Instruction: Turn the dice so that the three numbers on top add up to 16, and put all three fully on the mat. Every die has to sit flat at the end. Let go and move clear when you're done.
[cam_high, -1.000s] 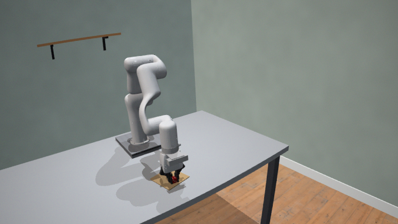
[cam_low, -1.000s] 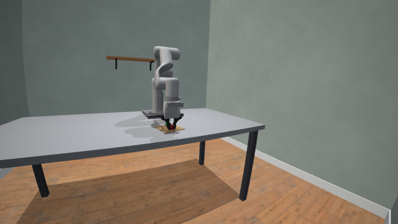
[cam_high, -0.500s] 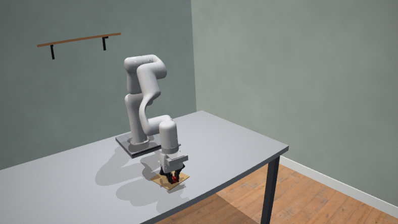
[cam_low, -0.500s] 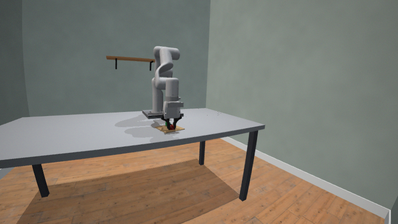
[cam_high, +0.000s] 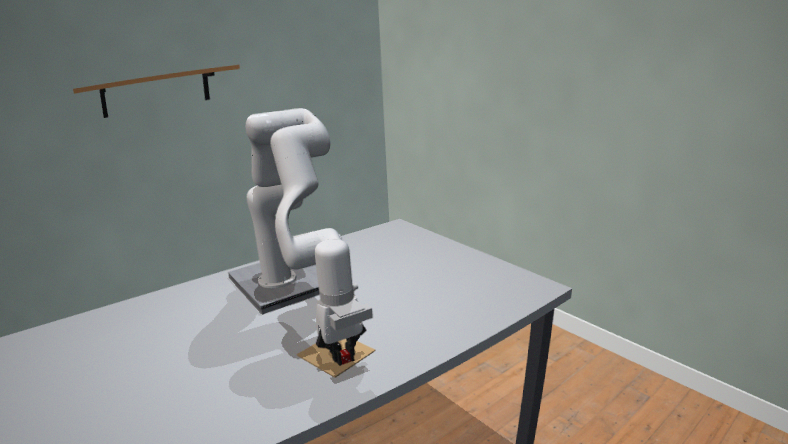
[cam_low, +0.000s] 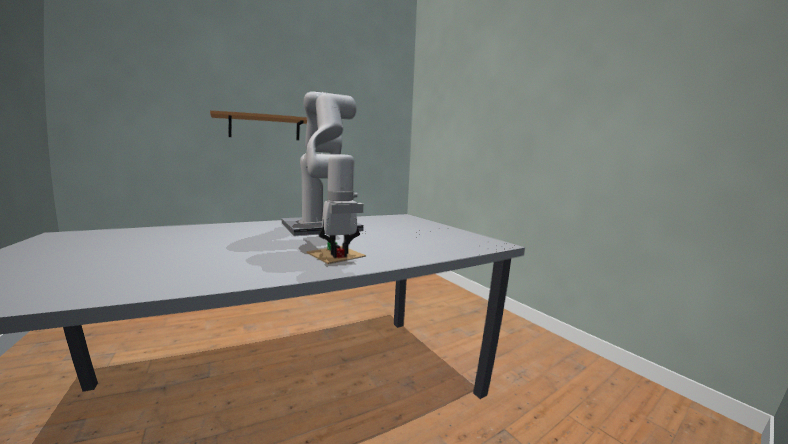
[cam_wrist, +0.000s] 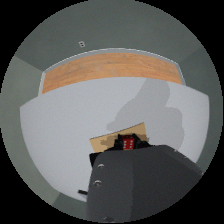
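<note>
The red die is 1 cm below my hand. The rest, counted from my hand: black die: 5 cm behind, 1 cm below; tan mat: 5 cm behind, 3 cm below; green die: 10 cm behind, 1 cm to the left, 1 cm below.
</note>
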